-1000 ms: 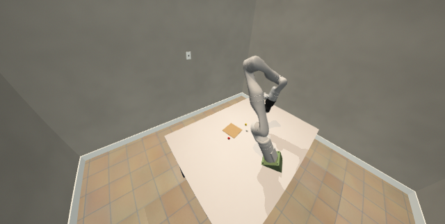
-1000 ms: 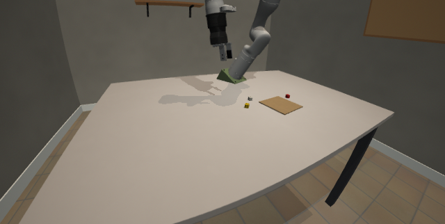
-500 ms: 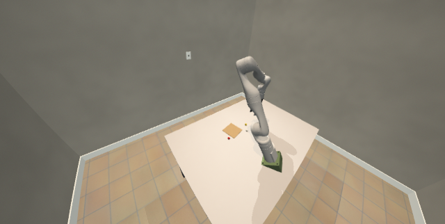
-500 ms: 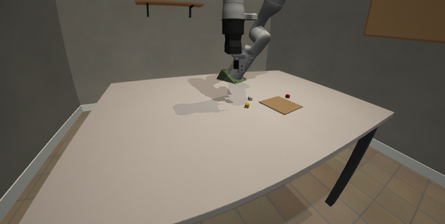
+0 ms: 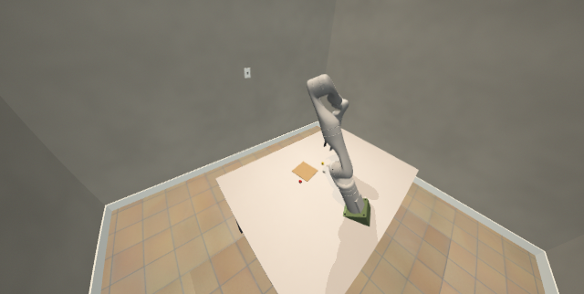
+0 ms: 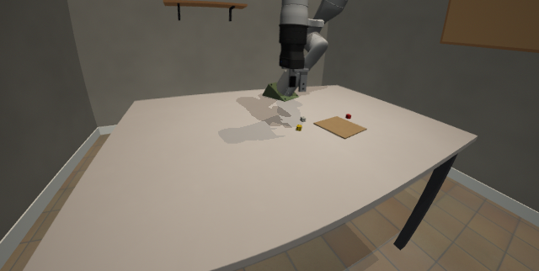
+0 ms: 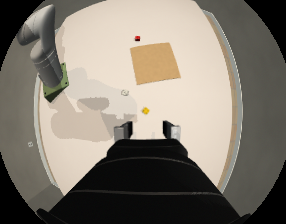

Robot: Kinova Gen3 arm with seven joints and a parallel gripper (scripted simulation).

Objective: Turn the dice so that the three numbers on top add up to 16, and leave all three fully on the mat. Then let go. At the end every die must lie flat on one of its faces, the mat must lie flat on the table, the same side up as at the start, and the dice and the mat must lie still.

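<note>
The yellow die lies 3 cm to the left of my hand and 15 cm below it. From my hand the other things lie so: white die (6 cm behind, 9 cm to the left, 15 cm below); tan mat (4 cm ahead, 18 cm to the left, 16 cm below); red die (28 cm to the left, 15 cm below).
</note>
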